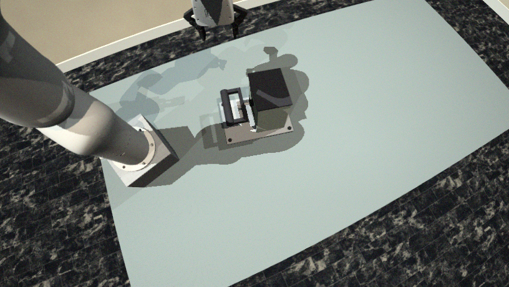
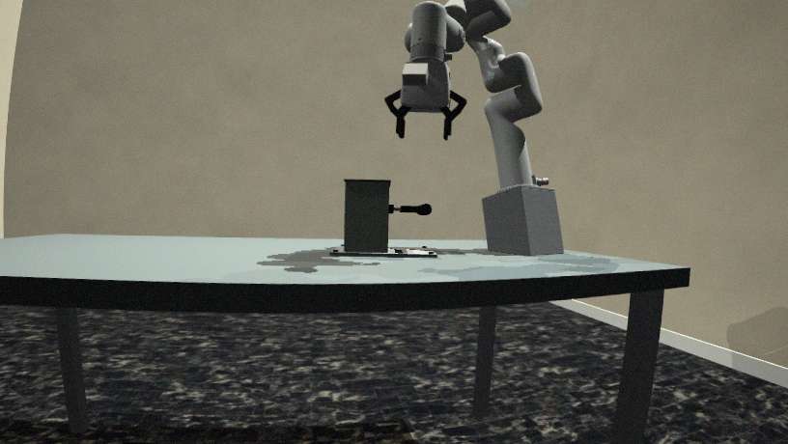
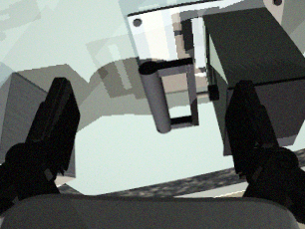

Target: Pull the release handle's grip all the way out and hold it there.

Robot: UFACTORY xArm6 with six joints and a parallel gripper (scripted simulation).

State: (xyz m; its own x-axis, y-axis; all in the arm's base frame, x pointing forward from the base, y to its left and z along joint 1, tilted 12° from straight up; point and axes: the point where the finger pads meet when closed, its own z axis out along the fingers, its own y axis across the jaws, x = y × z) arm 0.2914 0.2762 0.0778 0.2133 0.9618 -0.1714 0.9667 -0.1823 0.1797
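Now: the base plate 25 cm below my hand, 16 cm to the right of it and 8 cm ahead of it.
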